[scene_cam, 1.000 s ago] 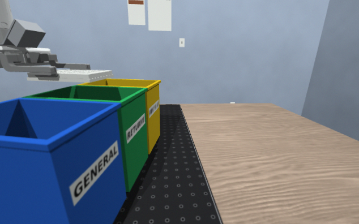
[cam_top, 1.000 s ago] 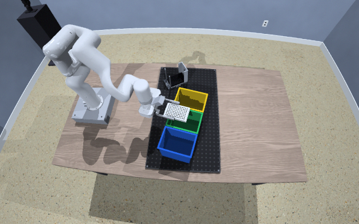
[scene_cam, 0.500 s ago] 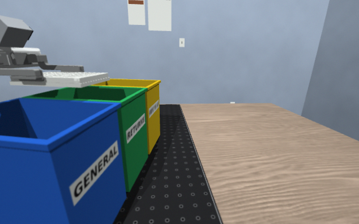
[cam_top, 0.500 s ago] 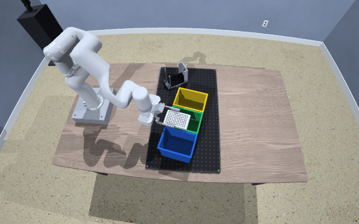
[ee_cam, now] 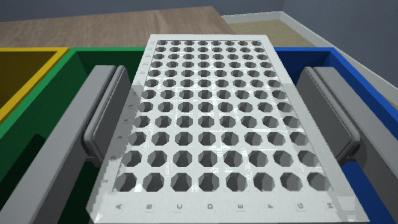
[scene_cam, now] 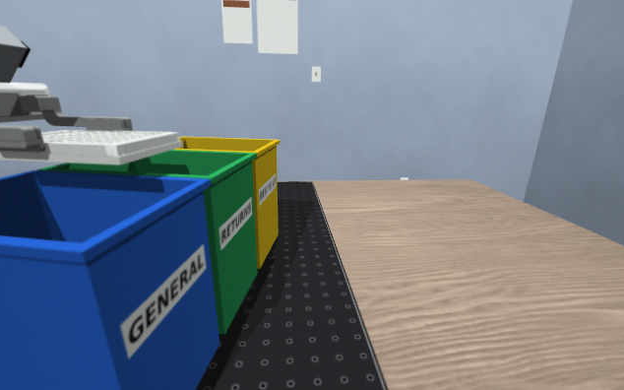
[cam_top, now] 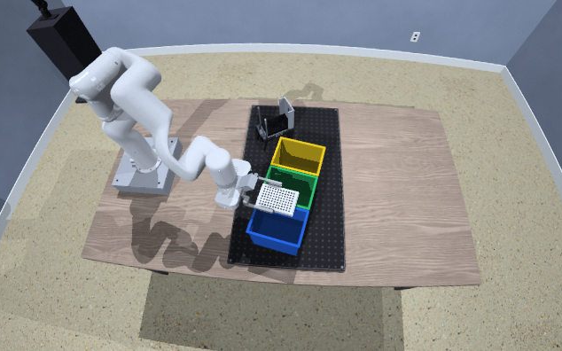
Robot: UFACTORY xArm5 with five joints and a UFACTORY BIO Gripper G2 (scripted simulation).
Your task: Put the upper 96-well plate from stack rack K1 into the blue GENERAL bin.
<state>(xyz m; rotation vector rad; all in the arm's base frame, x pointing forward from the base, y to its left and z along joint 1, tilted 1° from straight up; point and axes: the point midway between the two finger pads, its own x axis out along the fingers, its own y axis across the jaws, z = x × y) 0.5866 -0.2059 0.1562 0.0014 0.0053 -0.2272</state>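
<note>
Now: hand 30 mm short of the blue general bin, 70 mm to the left of it and 130 mm above it. The rest, counted from my hand: yellow bin (90 mm ahead, 190 mm to the left, 130 mm below); green returns bin (60 mm ahead, 60 mm to the left, 130 mm below); white 96-well plate (20 mm ahead, 10 mm below).
</note>
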